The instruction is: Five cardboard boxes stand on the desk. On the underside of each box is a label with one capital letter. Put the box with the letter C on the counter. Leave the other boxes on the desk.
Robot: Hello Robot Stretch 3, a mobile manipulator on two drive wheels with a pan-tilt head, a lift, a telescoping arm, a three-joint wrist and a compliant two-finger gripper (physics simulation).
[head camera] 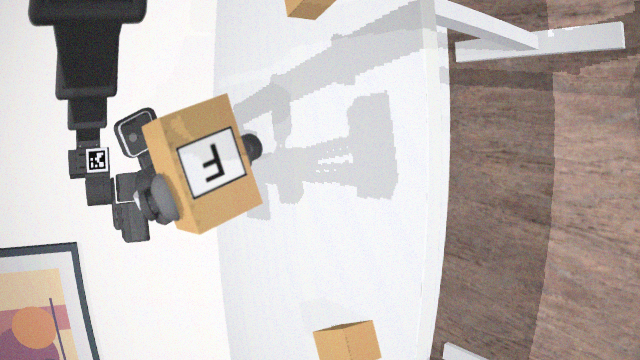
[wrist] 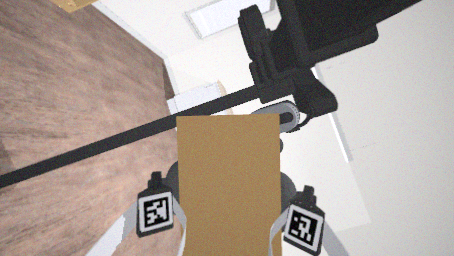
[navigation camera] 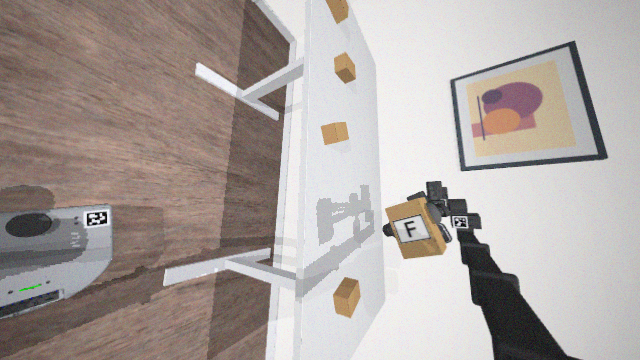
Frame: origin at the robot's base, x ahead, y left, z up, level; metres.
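Seen in the pictures: gripper, between the fingertips: (head camera: 208, 174) (navigation camera: 411, 223); robot's base, origin of its link: (navigation camera: 31, 223).
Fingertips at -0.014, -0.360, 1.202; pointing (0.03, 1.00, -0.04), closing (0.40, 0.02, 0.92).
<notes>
Offsets run from my fingertips to a thing's top centre, as dx, dy, dz. "spot": to the spot under its first point. Level surfaces: height alone.
My gripper (head camera: 207, 172) (navigation camera: 411, 221) (wrist: 231, 183) is shut on a cardboard box {-0.010, -0.017, +0.048} (head camera: 185, 120) (navigation camera: 430, 245) (wrist: 229, 150), one rubber fingertip on each of two sides. The box is tilted and held above the desk {dz -0.251} (head camera: 325, 250) (navigation camera: 330, 170). Its underside label {spot: -0.008, +0.008, -0.001} (head camera: 212, 162) (navigation camera: 411, 229) faces the head and navigation cameras and reads F. Four other boxes {spot: +0.749, -0.279, -0.222} (navigation camera: 338, 9) {+0.535, -0.313, -0.201} (navigation camera: 345, 67) {+0.248, -0.187, -0.201} (navigation camera: 335, 132) {-0.282, -0.186, -0.201} (navigation camera: 347, 297) stand on the desk. Parts of two {spot: -0.251, -0.190, -0.217} (head camera: 307, 6) {spot: +0.227, -0.146, -0.205} (head camera: 348, 342) show in the head view. Their labels are hidden. I cannot make out the counter for certain.
A framed picture (head camera: 37, 310) (navigation camera: 510, 105) hangs on the wall behind the desk. White desk legs (head camera: 540, 42) (navigation camera: 220, 270) stand on the wooden floor {dz -1.201} (head camera: 500, 200) (navigation camera: 125, 125). My wheeled base (navigation camera: 95, 250) is on the floor in front. A pale-topped piece (wrist: 197, 99) shows far off in the wrist view.
</notes>
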